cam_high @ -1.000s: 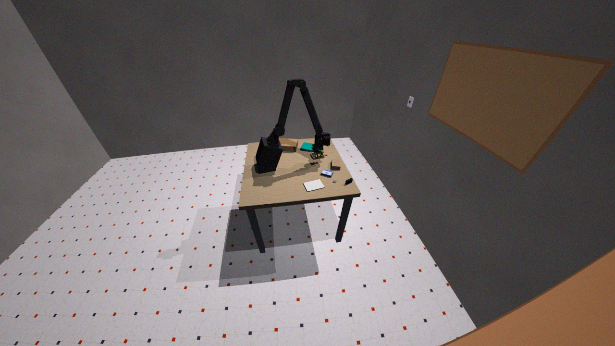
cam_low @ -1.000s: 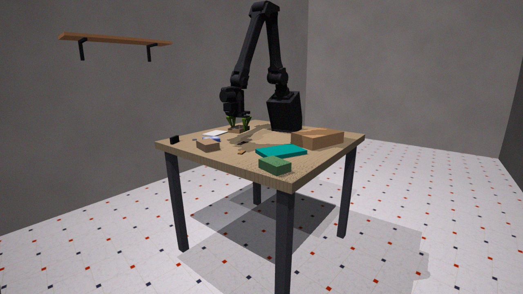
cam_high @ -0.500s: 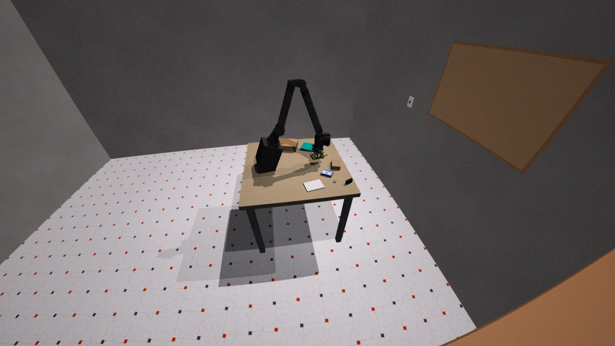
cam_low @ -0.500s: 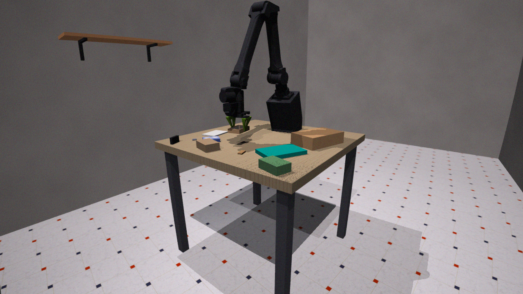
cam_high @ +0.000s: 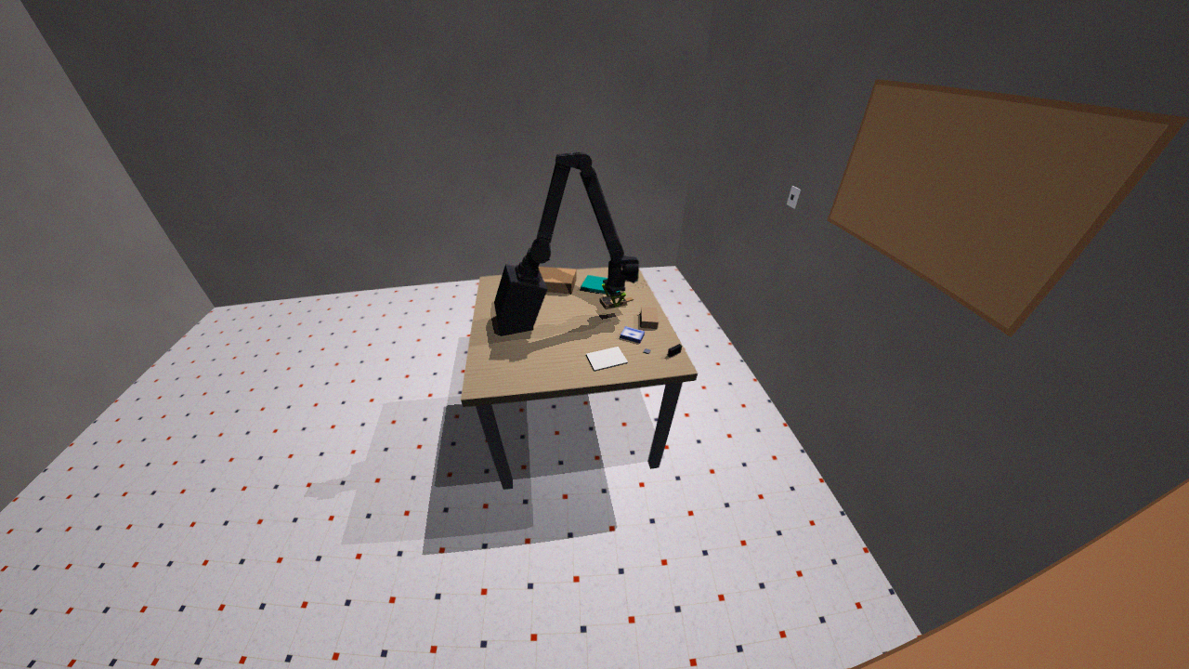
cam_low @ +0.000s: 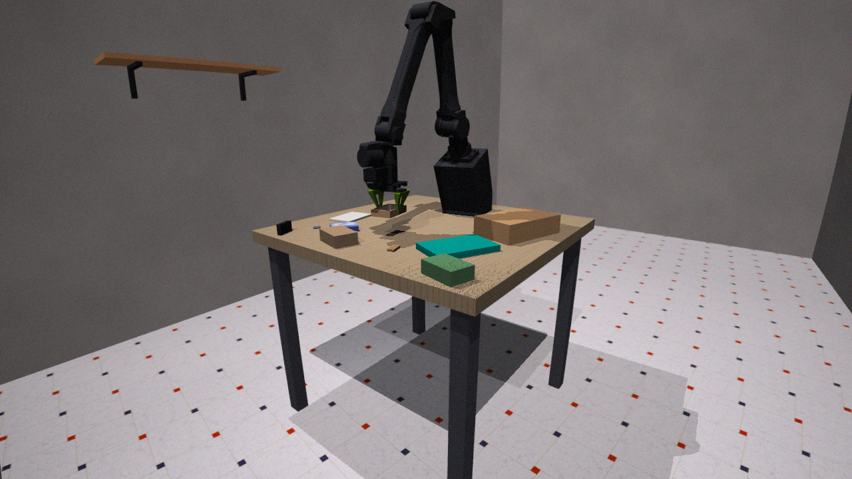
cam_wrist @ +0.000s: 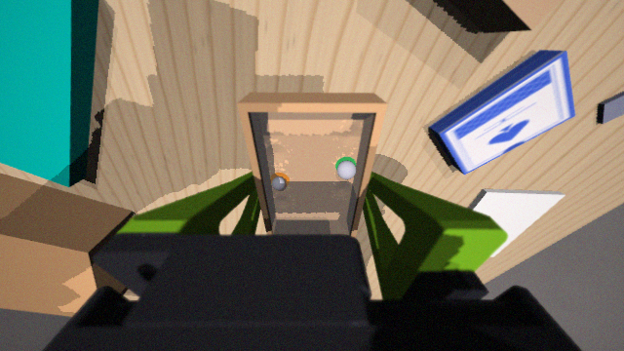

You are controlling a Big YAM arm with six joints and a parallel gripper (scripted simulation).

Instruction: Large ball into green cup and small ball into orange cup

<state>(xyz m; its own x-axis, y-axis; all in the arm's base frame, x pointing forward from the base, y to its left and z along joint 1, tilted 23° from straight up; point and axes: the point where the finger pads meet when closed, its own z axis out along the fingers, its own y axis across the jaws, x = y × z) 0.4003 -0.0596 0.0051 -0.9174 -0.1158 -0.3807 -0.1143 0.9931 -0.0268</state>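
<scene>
Right now the wooden puzzle is 10 mm below my hand. The rest, counted from my hand: teal slab: 30 mm ahead, 260 mm to the left, 70 mm below; blue-and-white box: 40 mm ahead, 170 mm to the right, 70 mm below; small brown block: 150 mm ahead, 80 mm to the right, 60 mm below.
</scene>
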